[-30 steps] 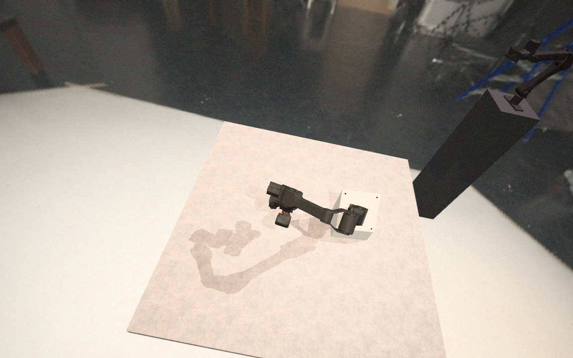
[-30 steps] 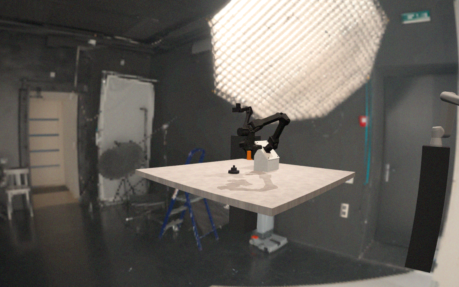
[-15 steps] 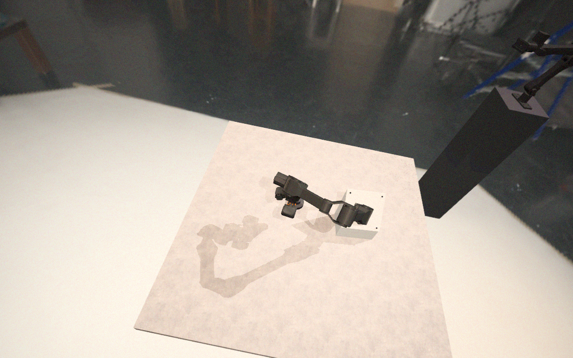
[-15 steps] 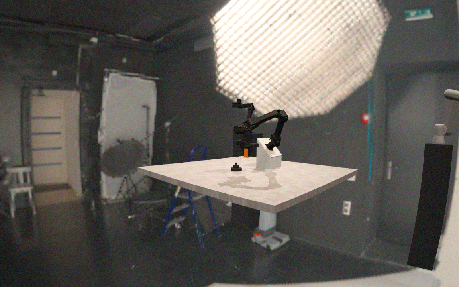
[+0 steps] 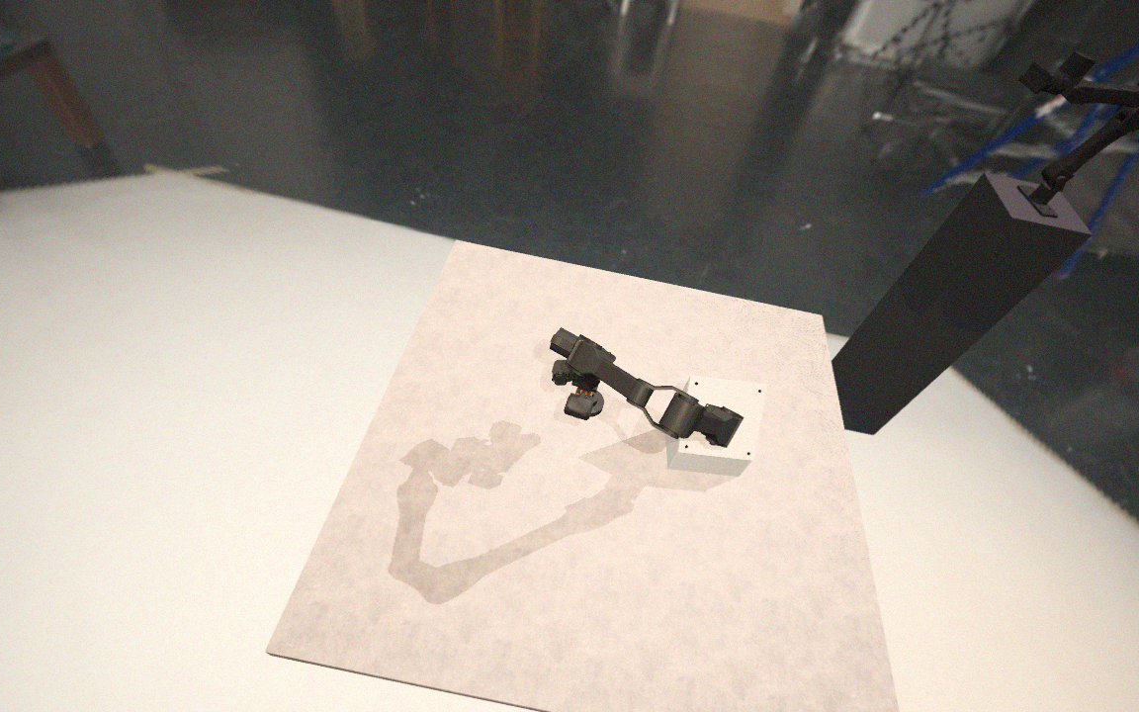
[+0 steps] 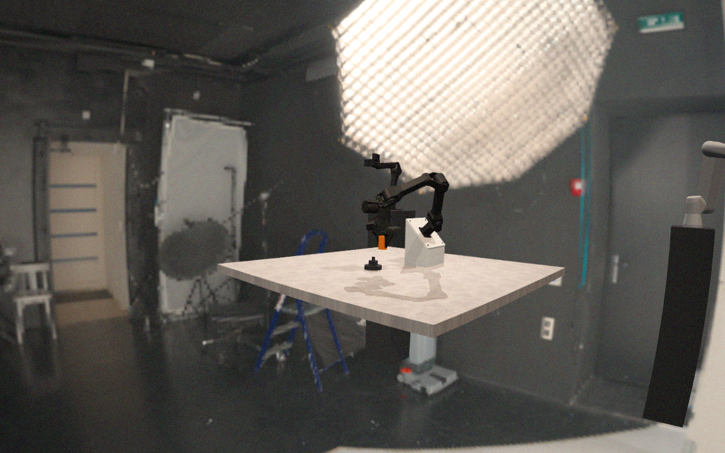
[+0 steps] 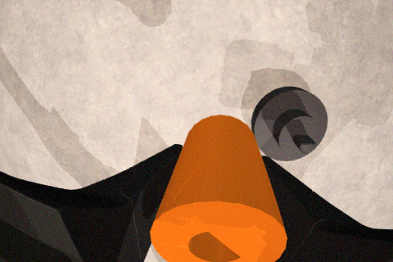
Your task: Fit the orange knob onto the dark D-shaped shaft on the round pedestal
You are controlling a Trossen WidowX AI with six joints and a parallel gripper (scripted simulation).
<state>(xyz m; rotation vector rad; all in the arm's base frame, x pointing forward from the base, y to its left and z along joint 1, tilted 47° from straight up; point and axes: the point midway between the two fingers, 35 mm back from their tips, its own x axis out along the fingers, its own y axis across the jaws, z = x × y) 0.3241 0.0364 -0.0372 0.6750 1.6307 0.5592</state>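
Right now the dark round pedestal is 9 cm below my gripper tip, 8 cm to the right of it and 3 cm behind it. Round my gripper tip: orange knob 2 cm above.
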